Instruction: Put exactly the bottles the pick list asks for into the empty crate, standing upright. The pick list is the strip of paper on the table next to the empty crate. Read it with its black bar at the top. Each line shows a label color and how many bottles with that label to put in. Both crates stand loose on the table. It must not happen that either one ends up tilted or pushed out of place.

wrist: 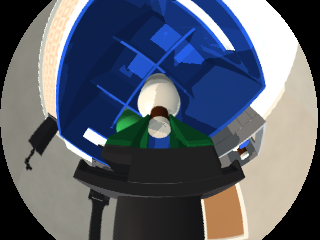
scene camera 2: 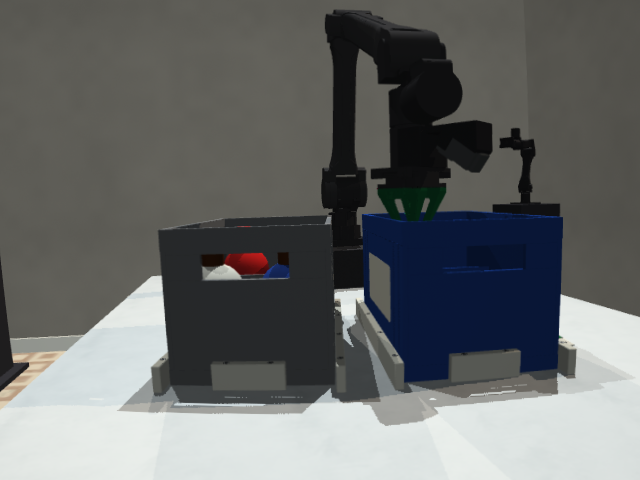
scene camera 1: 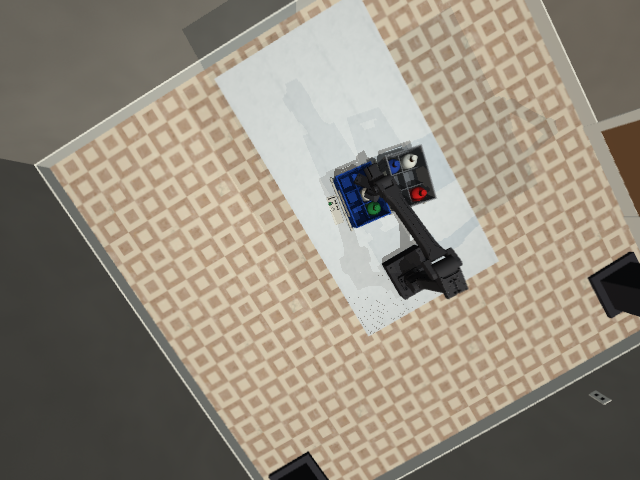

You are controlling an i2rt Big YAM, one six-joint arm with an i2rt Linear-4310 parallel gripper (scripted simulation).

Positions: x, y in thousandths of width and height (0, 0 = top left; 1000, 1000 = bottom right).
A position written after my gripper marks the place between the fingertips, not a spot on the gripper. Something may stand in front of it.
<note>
I see my gripper (wrist: 498, 494), a blue crate (scene camera 2: 668, 647), a dark grey crate (scene camera 2: 455, 666), a red bottle (scene camera 2: 391, 549) and a white bottle (wrist: 498, 406).
The blue crate is seen too in the wrist view (wrist: 683, 352) and in scene camera 1 (scene camera 1: 546, 405). The dark grey crate also shows in the wrist view (wrist: 780, 510) and in scene camera 1 (scene camera 1: 655, 368).
</note>
